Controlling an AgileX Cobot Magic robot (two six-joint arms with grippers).
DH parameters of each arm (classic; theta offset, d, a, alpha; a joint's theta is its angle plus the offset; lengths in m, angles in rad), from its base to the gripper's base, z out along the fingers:
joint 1: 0 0.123 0 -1.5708
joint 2: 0.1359 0 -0.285 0
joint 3: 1.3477 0 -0.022 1.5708
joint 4: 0 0.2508 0 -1.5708
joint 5: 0 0 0.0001 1.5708
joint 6: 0 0.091 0 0
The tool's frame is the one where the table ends.
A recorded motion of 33 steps. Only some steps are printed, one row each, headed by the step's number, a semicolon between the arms.
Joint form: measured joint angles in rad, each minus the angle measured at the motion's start. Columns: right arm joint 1, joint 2, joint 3, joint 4, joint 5, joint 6; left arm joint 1, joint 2, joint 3, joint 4, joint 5, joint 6.
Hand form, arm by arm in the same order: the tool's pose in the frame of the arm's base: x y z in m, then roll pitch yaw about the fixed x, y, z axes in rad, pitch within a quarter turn. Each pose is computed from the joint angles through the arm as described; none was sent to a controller.
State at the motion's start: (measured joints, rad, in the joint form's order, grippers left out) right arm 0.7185 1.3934 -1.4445 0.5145 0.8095 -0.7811; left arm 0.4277 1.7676 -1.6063 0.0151 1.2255 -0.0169
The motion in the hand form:
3: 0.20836 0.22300 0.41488 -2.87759 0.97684 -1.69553; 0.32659 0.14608 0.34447 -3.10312 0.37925 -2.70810
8: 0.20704 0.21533 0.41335 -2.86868 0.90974 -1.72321; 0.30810 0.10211 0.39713 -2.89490 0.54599 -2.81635
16: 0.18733 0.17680 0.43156 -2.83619 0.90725 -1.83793; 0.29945 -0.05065 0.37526 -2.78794 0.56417 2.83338
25: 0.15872 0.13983 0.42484 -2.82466 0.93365 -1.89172; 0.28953 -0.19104 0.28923 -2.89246 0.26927 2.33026
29: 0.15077 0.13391 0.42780 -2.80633 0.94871 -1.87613; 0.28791 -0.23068 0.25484 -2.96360 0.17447 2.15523
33: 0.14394 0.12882 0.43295 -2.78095 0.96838 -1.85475; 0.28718 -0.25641 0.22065 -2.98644 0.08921 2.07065
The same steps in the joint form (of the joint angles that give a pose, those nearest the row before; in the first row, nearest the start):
3: 0.0000 0.0000 0.0000 -0.0305 0.0009 0.0271; 0.0024 -0.0689 -0.0404 -0.0546 0.0015 0.0270
8: 0.0000 -0.0134 0.0000 -0.1290 0.0444 0.0955; -0.0289 -0.2028 -0.0531 -0.3164 0.0128 0.1835
16: -0.0280 -0.1442 0.0383 -0.2740 0.0899 0.2606; -0.4531 -0.2726 0.1266 -0.5388 0.0120 0.4744
25: -0.0727 -0.3130 0.1898 -0.2836 0.0770 0.2831; -0.9286 -0.0498 0.1524 -0.3539 0.0072 0.4486
29: -0.0727 -0.3466 0.2019 -0.2836 0.0801 0.2830; -1.0473 0.0693 0.1126 -0.2582 0.0002 0.4717
33: -0.0726 -0.3739 0.2019 -0.2837 0.0829 0.2832; -1.1149 0.1750 0.0867 -0.2041 -0.0087 0.4717

